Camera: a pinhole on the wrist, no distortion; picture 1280 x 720 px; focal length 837.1 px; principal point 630.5 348.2 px. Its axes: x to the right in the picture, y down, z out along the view. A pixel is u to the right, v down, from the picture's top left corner.
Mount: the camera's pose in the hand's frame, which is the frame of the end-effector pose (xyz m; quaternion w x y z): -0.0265 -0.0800 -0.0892 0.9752 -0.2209 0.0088 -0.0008
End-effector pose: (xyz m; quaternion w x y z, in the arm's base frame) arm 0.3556 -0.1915 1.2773 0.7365 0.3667 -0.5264 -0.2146
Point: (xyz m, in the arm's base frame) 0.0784 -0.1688 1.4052
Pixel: 599.1 417.5
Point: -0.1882 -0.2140 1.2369
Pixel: 356.4 66.0
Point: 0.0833 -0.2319 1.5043
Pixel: 793.8 441.9
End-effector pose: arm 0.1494 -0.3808 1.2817 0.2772 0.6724 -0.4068 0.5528
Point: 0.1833 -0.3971 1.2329
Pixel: 530.3 350.3
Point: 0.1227 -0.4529 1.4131
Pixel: outside the picture
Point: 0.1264 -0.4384 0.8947
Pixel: outside the picture
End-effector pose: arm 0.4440 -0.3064 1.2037 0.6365 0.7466 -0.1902 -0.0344
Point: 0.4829 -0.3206 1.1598
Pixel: 1090.6 220.1
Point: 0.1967 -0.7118 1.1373
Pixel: 490.8 154.5
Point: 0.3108 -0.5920 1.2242
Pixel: 617.3 309.1
